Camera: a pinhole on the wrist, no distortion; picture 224 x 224 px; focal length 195.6 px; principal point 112.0 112.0 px. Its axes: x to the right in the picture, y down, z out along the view. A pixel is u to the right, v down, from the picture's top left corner.
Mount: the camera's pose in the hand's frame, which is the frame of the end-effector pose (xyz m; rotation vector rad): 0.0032 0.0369 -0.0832 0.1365 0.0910 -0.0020
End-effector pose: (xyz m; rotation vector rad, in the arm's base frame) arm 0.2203 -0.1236 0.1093 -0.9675 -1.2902 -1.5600
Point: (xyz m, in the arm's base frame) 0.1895 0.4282 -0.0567
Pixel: 19 84
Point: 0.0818 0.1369 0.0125
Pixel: 45 10
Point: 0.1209 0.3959 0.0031
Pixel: 46 68
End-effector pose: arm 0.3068 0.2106 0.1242 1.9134 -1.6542 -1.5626
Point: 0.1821 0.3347 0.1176
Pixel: 28 131
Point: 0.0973 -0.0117 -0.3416
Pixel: outside the picture
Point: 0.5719 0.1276 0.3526
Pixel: behind the camera
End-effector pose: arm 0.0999 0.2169 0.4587 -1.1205 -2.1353 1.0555
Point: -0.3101 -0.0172 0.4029
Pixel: 100 42
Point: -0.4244 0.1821 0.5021
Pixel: 192 13
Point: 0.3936 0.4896 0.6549
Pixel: behind the camera
